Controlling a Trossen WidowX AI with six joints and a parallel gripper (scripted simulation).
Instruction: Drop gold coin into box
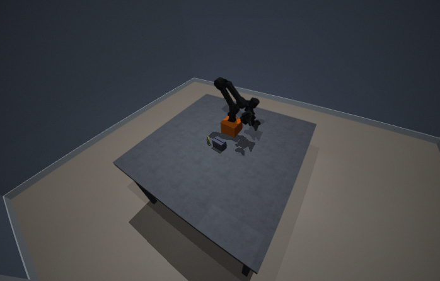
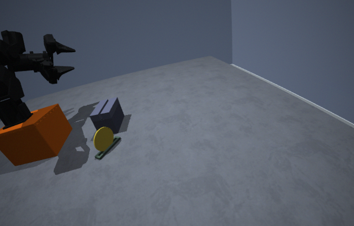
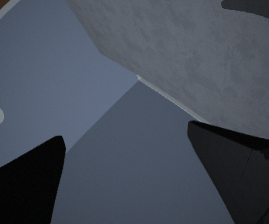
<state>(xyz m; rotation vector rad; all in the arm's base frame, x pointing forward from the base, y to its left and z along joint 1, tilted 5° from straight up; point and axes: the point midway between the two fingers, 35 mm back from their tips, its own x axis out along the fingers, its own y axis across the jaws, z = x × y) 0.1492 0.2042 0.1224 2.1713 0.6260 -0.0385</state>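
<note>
Now: gripper tip 360 mm to the left of the gold coin, 170 mm above it and 50 mm short of it.
</note>
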